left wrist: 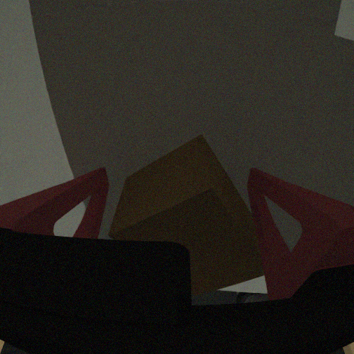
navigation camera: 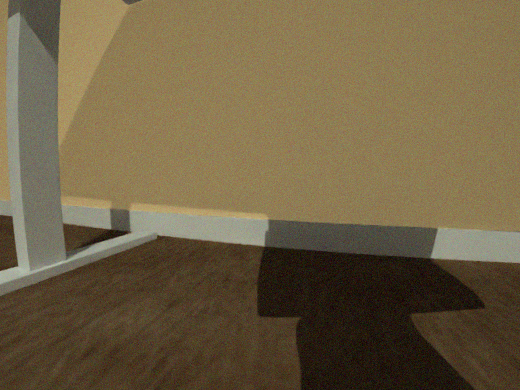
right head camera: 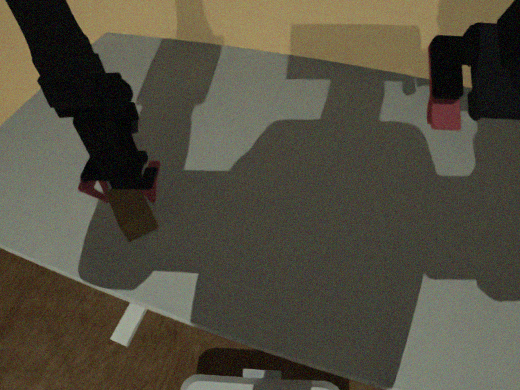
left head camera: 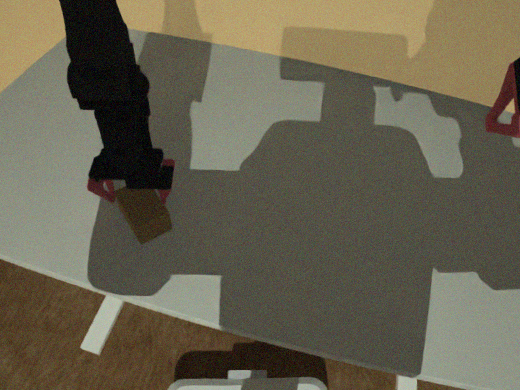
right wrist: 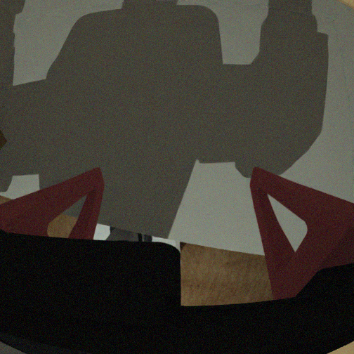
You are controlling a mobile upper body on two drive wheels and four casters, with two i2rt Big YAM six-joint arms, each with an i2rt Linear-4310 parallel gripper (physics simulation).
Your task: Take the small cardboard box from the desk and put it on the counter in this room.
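Frame: origin at the left arm's base, x back, y up, z left, level; metres.
Seen in the pictures: left gripper, fingertip midpoint: [right head camera: 131, 200] [left head camera: 139, 200]; right gripper, fingertip midpoint: [right head camera: 481, 119].
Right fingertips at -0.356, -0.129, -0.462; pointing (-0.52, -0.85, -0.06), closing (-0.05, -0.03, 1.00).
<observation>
Pixels of each thing's middle, then the offset from my right fingertips to it, as dx, dy, dz. "spot": a spot on its surface instead. Level surfaces: height alone.
- small cardboard box, body centre: [left head camera: 143, 210] [right head camera: 131, 209] -0.104, -0.306, +0.454
- pale grey desk, its level: dy -0.331
- white desk leg, surface spot: [navigation camera: 40, 150] spot: -0.429, -0.991, +0.726
- Brown floor, its level: dy -1.281
The small cardboard box [left head camera: 145, 222] [right head camera: 134, 220] [left wrist: 167, 185] is brown and lies in shadow on the pale grey desk [left head camera: 45, 150] [right head camera: 40, 160], at the left in both head camera views. A sliver of it shows at the left edge of the right wrist view. My left gripper [left head camera: 138, 202] [right head camera: 129, 200] [left wrist: 177, 175] is open, with its red fingers on either side of the box's far part; the wrist hides some of the box. My right gripper [right wrist: 176, 175] is open and empty above the desk, well to the right. The counter does not show in these views.
A tan wall [left head camera: 240, 20] [navigation camera: 300, 125] stands behind the desk. A white desk leg [navigation camera: 40, 150] rises from a long foot [navigation camera: 110, 246] at the left of the navigation view. Brown floor [left head camera: 40, 320] [navigation camera: 150, 310] lies below the desk's near edge. My shadow covers much of the desktop.
</observation>
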